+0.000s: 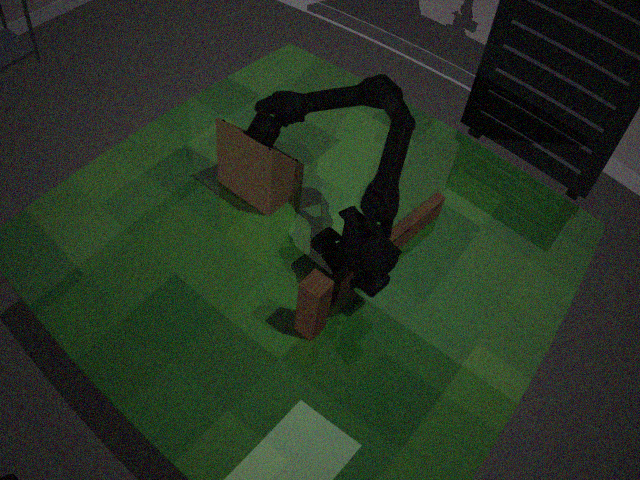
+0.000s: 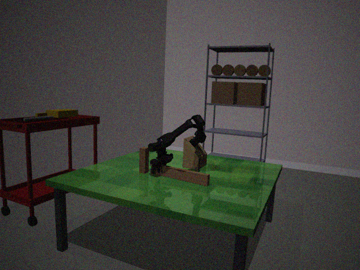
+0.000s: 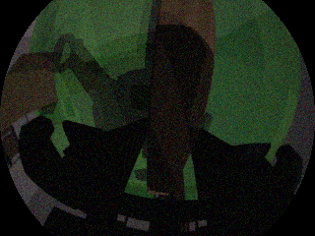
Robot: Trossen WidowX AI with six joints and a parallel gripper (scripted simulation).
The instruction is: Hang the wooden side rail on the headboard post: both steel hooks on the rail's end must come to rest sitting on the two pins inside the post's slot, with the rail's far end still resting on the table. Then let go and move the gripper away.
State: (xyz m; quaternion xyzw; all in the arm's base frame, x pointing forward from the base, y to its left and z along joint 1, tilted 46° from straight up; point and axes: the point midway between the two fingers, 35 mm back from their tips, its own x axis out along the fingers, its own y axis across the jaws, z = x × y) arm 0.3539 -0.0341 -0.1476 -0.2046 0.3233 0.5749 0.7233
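The headboard post is 130 mm to the right of my gripper tip, 70 mm above it and 10 mm behind it.
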